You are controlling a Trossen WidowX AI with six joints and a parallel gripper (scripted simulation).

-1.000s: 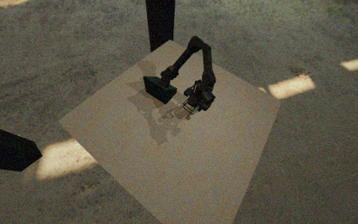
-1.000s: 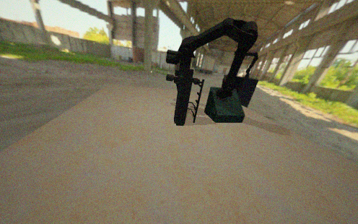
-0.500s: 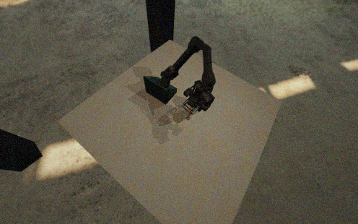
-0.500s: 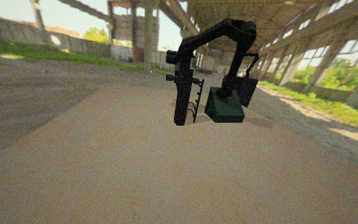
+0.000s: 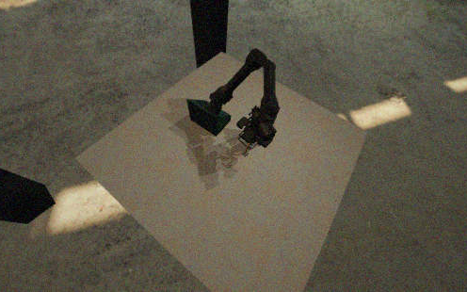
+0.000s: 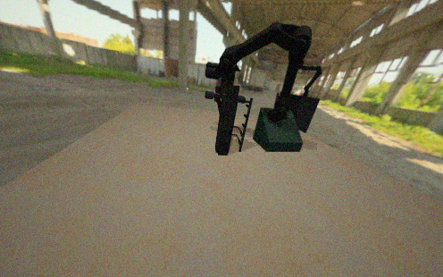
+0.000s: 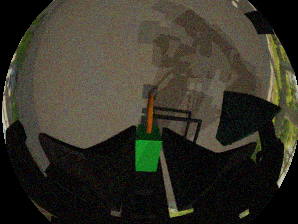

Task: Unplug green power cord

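The green plug is 50 mm to the left of my gripper tip.
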